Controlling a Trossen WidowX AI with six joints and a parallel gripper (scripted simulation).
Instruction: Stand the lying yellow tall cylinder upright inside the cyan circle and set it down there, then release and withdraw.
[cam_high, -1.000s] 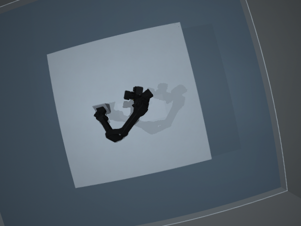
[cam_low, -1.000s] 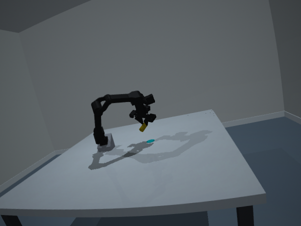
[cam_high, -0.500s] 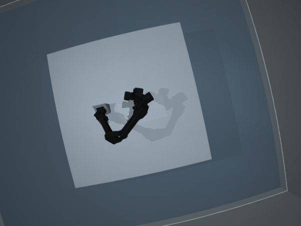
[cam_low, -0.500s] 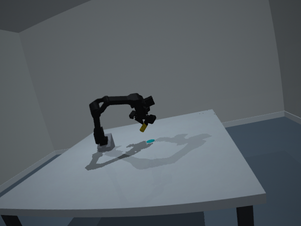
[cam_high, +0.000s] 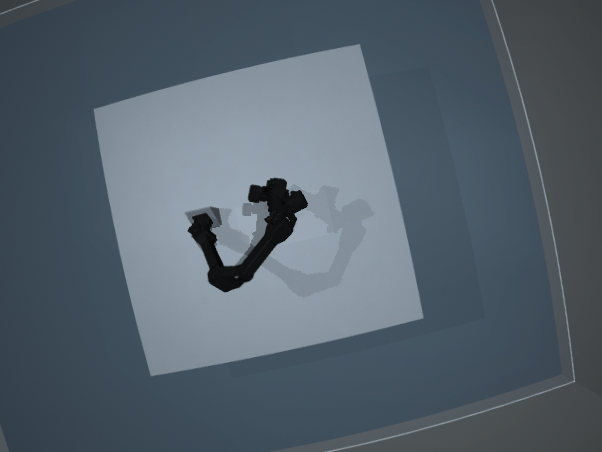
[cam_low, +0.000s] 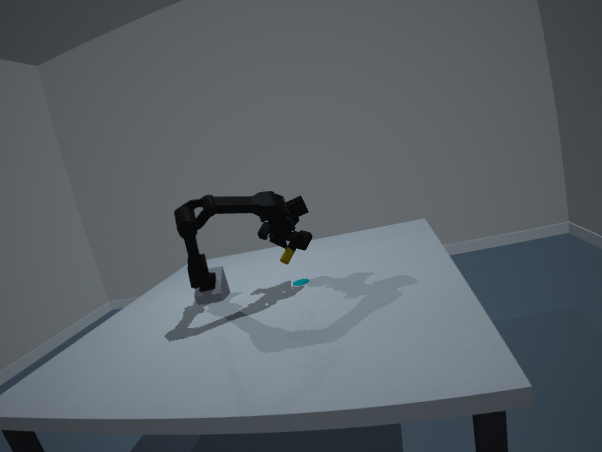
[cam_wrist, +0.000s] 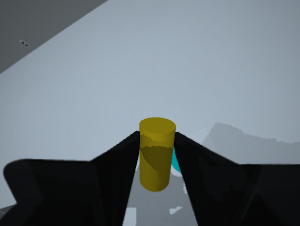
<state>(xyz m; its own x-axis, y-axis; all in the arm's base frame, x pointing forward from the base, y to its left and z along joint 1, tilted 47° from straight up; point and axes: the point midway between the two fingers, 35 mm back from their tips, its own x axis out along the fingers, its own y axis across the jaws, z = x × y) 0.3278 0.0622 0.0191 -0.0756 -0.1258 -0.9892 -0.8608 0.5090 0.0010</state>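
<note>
The cyan circle lies 12 cm below my gripper tip, 3 cm to the right of it and 1 cm ahead of it. From my gripper tip the other things lie so: yellow cylinder (1 cm to the right, 1 cm below, 1 cm behind).
</note>
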